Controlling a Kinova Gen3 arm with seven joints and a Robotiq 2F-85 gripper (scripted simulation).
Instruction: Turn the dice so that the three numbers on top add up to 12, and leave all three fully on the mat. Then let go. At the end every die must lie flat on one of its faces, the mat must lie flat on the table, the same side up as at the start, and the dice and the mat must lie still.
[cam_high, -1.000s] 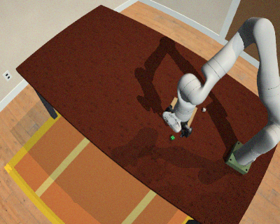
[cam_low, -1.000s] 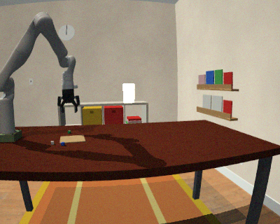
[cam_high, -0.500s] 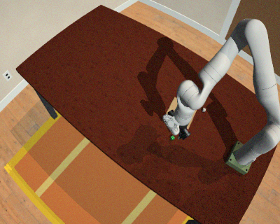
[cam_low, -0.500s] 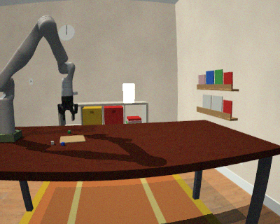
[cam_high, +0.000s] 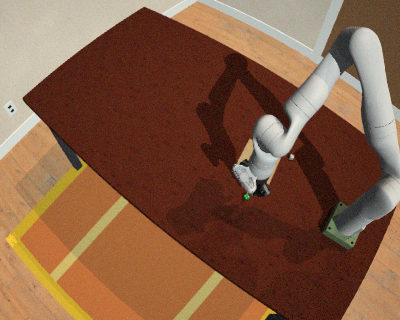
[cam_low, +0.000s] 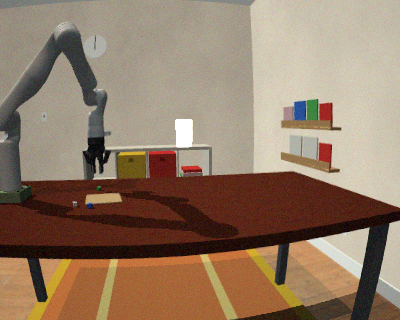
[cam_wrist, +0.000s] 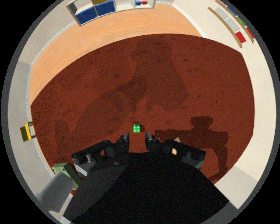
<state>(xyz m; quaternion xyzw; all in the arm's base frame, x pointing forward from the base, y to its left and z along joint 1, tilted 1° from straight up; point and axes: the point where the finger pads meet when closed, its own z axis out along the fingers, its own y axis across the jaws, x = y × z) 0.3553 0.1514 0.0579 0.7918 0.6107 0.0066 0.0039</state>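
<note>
Right now the green die is 90 mm below my hand. From my hand the other things lie so: white die: 240 mm to the right, 90 mm below, 30 mm behind; tan mat: 140 mm to the right, 90 mm below, 50 mm ahead; blue die: 260 mm to the right, 90 mm below, 30 mm ahead.
</note>
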